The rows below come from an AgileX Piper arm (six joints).
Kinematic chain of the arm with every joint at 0, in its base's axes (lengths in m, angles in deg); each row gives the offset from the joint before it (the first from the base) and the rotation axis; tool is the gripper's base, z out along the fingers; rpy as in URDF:
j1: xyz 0 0 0.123 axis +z
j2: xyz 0 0 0 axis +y
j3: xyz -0.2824 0 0.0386 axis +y
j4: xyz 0.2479 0 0.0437 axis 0.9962 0 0.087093
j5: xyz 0 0 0 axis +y
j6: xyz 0.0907 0 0.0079 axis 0.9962 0 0.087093
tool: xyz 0 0 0 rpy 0 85 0
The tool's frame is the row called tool.
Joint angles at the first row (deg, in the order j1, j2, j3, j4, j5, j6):
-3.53 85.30 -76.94 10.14 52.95 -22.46
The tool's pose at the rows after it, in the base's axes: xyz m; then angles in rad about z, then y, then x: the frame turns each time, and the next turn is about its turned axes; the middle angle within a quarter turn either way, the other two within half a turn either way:
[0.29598 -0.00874 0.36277 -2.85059 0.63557 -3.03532]
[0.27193 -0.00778 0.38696 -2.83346 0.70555 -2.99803]
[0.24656 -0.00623 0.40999 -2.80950 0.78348 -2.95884]
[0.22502 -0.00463 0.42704 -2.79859 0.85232 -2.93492]
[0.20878 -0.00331 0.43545 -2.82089 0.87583 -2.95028]
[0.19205 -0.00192 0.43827 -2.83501 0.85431 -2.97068]
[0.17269 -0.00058 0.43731 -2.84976 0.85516 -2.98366]
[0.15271 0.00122 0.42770 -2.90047 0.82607 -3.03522]
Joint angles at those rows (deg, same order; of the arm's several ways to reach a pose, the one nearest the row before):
-3.53 80.61 -76.94 7.30 55.12 -20.42
-3.53 75.35 -76.72 6.84 55.77 -19.91
-3.53 70.17 -76.72 6.80 56.17 -19.65
-3.53 66.01 -76.72 7.00 56.27 -19.00
-3.53 63.28 -76.72 7.12 57.85 -17.70
-3.53 60.84 -76.45 7.11 61.41 -17.17
-3.53 57.28 -74.43 7.12 63.02 -16.45
-3.53 53.42 -70.94 7.37 65.43 -14.81

